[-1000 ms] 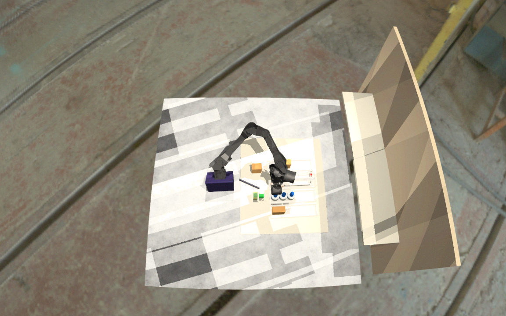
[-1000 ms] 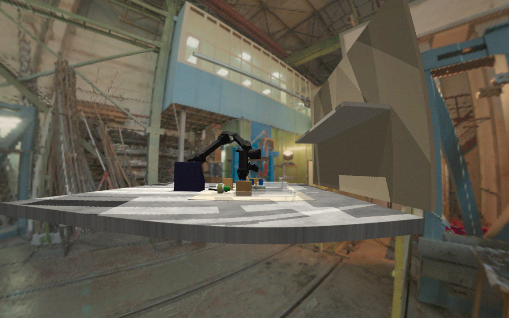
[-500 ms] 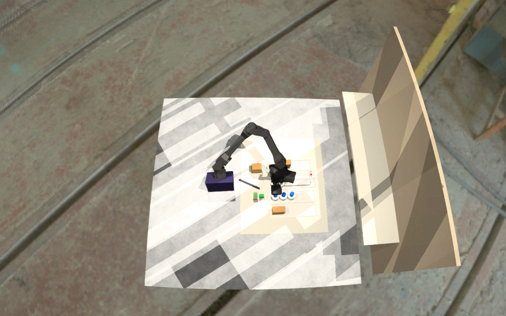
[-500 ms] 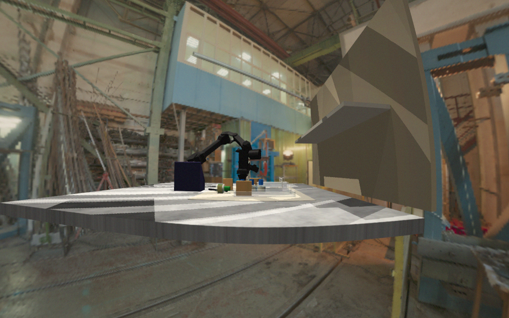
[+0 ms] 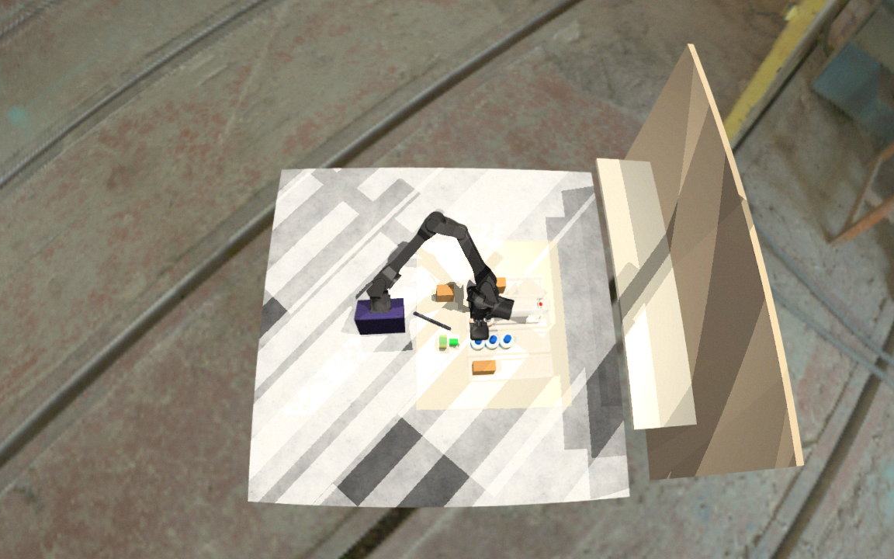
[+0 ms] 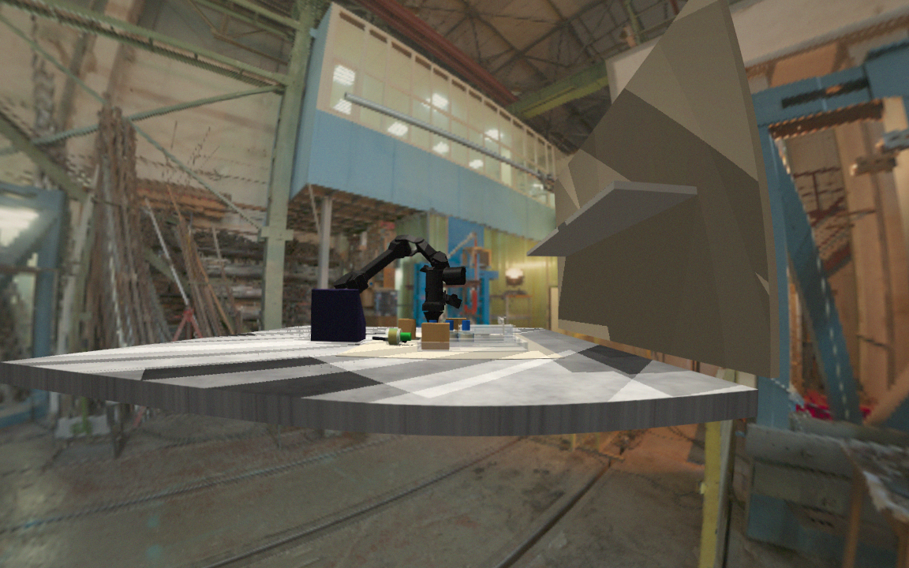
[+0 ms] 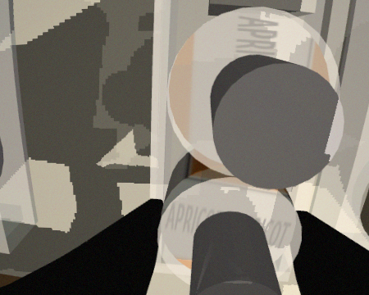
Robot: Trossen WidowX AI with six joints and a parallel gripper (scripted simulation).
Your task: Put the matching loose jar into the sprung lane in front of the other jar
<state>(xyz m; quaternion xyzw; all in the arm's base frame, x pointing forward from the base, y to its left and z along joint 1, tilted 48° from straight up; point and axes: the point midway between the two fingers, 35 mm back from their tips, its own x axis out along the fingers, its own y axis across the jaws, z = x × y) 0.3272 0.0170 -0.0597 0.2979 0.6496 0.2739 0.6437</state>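
My gripper tip is now 150 mm past the dark rod, 20 mm to the right of it and 20 mm above it. Also, from my gripper tip: orange-brown block: 100 mm behind, 110 mm to the left; lane: 150 mm ahead, 20 mm to the left, 10 mm below.
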